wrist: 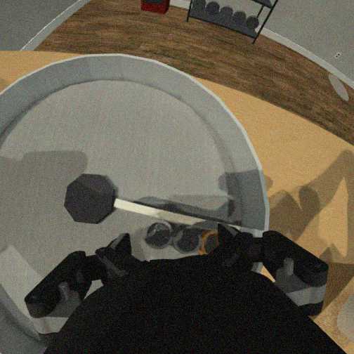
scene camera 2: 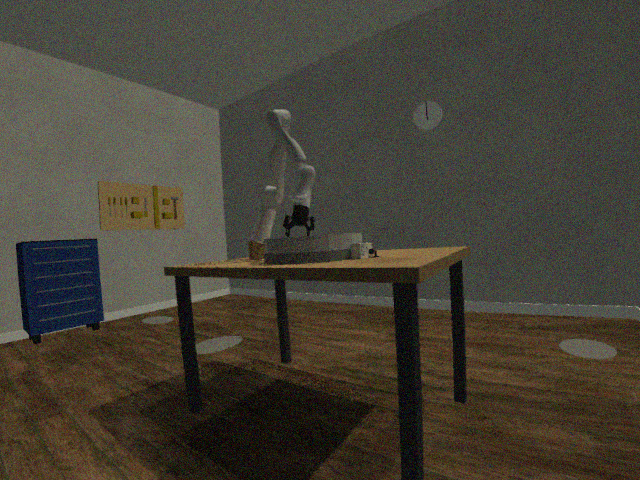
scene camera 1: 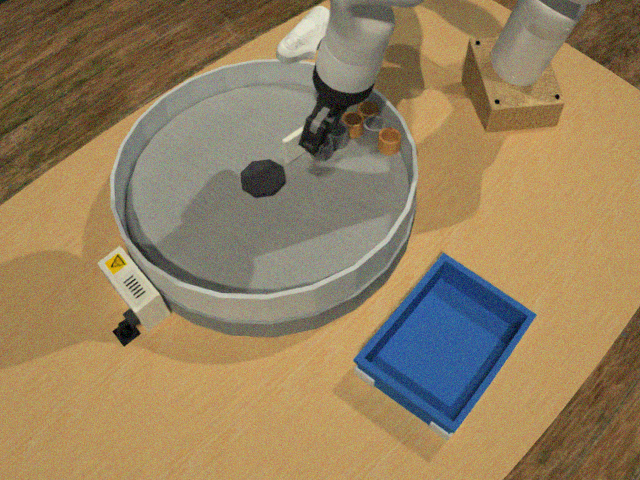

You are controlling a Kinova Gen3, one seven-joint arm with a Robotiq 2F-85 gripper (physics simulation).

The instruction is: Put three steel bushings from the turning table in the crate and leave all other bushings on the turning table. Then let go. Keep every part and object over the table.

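Seen in the pictures: gripper, between the fingertips: [scene camera 1: 328, 126]; arm's base, origin of its link: [scene camera 2: 259, 243] [scene camera 1: 516, 62].
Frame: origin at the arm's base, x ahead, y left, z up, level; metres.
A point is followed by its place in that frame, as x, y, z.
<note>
The grey turning table [scene camera 1: 191, 134] @(0.472, -0.264, -0.030) [scene camera 2: 305, 250] @(0.551, -0.300, -0.036) [wrist: 125, 125] has a raised rim. On it, near the arm's side, stand grey steel bushings: one [scene camera 1: 324, 150] @(0.367, -0.080, -0.008) [wrist: 159, 235] nearest the hub, one [scene camera 1: 339, 137] @(0.336, -0.082, -0.006) [wrist: 187, 240] beside it, and one [scene camera 1: 373, 122] @(0.272, -0.075, -0.016) among the copper-coloured ones. Copper-coloured bushings [scene camera 1: 353, 125] @(0.306, -0.083, -0.004) [scene camera 1: 368, 109] @(0.255, -0.102, -0.019) [scene camera 1: 389, 141] stand close by; one copper-coloured bushing [wrist: 210, 242] partly shows in the wrist view. My gripper [scene camera 1: 313, 146] [scene camera 2: 298, 234] @(0.346, -0.094, 0.015) [wrist: 174, 238] is open and empty, over the turning table by the innermost steel bushings, partly hiding them. The blue crate [scene camera 1: 490, 285] @(0.355, 0.213, -0.033) has a bare floor.
A pale upright strip [scene camera 1: 293, 135] @(0.392, -0.114, 0.016) [wrist: 150, 210] runs from the dark hub [scene camera 1: 263, 178] @(0.454, -0.112, -0.022) [wrist: 90, 198] past the bushings. A white box [scene camera 1: 135, 289] @(0.687, -0.095, -0.025) with a black part [scene camera 1: 126, 331] @(0.729, -0.084, -0.074) adjoins the turning table. The arm's wooden base block [scene camera 1: 522, 113] @(0.054, 0.059, -0.043) stands behind on the table [scene camera 1: 289, 408] @(0.636, 0.139, -0.083).
</note>
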